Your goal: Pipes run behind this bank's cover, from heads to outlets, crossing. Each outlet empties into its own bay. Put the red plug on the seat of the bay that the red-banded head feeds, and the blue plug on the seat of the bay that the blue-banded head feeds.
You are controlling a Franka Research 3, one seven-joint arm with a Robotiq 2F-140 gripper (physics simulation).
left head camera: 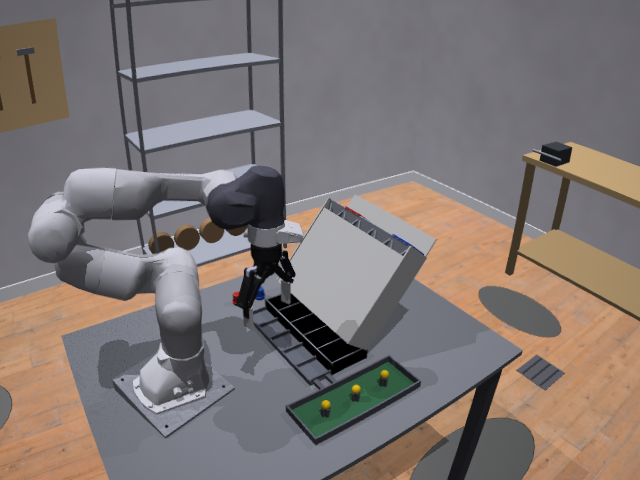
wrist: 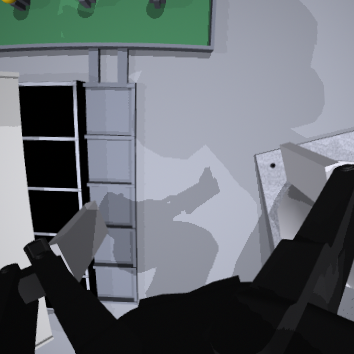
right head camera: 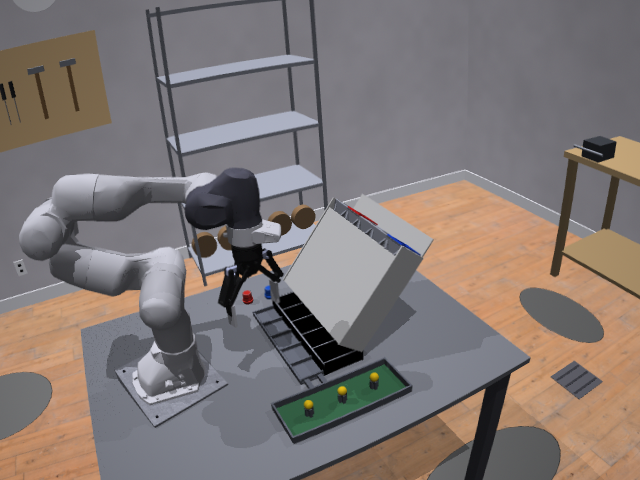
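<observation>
The red plug point(left head camera: 235, 298) point(right head camera: 247, 297) and the blue plug point(left head camera: 260, 293) point(right head camera: 267, 292) stand on the table by the far end of the bays, partly behind the fingers in the left head view. The bank's tilted pale cover point(left head camera: 336, 268) point(right head camera: 336, 273) point(wrist: 10, 200) hides the pipes. A red band point(left head camera: 354, 212) point(right head camera: 361, 214) and a blue band point(left head camera: 402, 240) point(right head camera: 403, 243) mark its top edge. Black compartments point(left head camera: 310, 323) point(right head camera: 312, 327) point(wrist: 47, 110) and a row of grey bays point(wrist: 110, 110) run along its foot. My gripper point(left head camera: 267, 307) point(right head camera: 253, 304) point(wrist: 189, 190) is open and empty above the grey bays' far end.
A green tray point(left head camera: 338, 405) point(right head camera: 325, 408) point(wrist: 115, 30) with three yellow-topped posts lies at the near end of the bays. The arm's base plate point(left head camera: 170, 426) point(right head camera: 155, 417) stands left on the table. A shelf unit point(left head camera: 282, 103) point(right head camera: 320, 103) stands behind.
</observation>
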